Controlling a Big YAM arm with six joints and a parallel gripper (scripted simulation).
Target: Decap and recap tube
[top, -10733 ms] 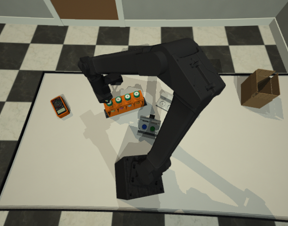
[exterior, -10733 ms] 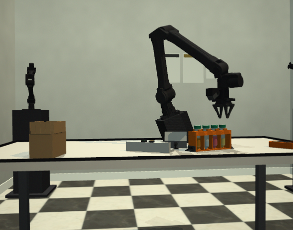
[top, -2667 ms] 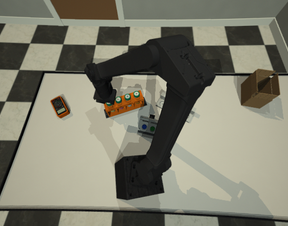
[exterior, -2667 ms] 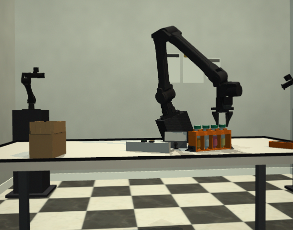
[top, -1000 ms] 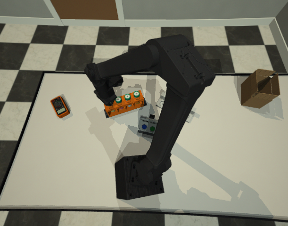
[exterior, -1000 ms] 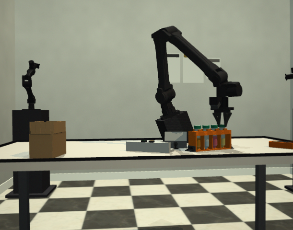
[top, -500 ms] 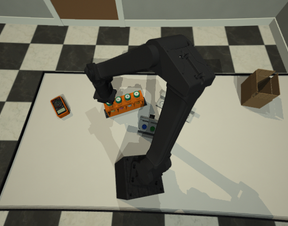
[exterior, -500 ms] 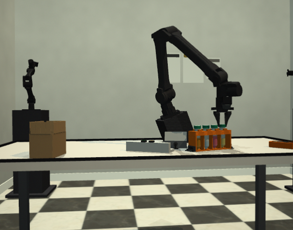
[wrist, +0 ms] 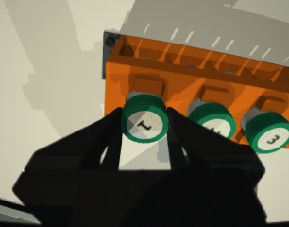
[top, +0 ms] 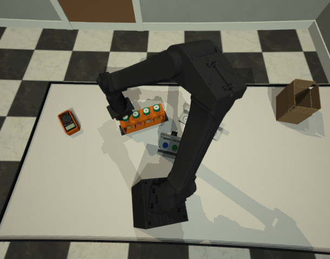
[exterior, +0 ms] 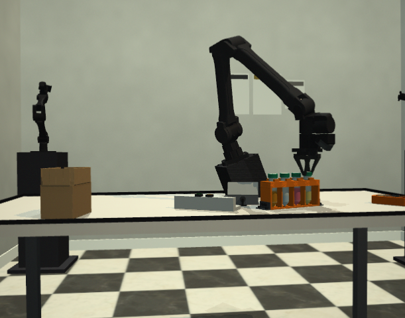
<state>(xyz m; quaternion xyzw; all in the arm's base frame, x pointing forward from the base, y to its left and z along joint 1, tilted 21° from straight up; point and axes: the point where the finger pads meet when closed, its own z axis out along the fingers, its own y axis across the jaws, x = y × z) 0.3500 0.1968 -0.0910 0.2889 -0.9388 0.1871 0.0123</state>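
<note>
The cap is right at my hand. The rest, counted from my hand: key housing: 90 mm behind, 220 mm to the right, 70 mm below; then green key: 120 mm behind, 240 mm to the right, 50 mm below; then blue key: 110 mm behind, 200 mm to the right, 50 mm below.
</note>
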